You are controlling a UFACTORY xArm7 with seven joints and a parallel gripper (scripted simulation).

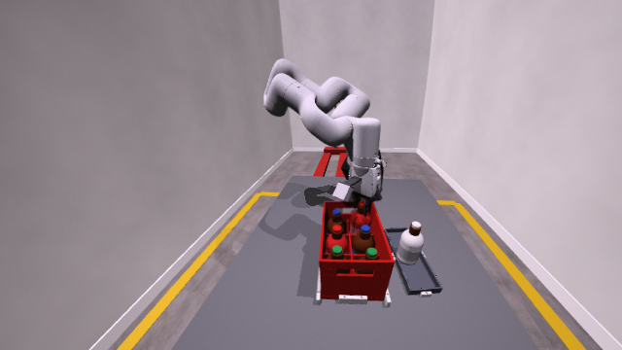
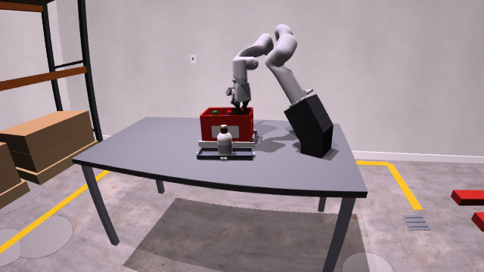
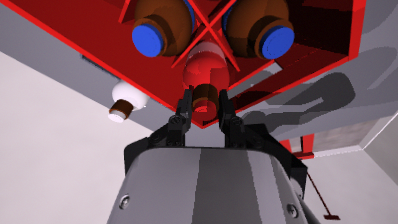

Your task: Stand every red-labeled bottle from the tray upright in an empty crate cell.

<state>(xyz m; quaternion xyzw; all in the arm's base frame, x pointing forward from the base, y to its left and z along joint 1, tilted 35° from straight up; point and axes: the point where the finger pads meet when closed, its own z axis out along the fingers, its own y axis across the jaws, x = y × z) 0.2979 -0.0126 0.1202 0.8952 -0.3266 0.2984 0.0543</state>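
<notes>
My hand is 8 cm short of the red crate, 5 cm to the left of it and 11 cm above it. Also, from my hand: white bottle 7 cm ahead, 16 cm to the left, 11 cm below; then dark tray 8 cm ahead, 17 cm to the left, 18 cm below.
</notes>
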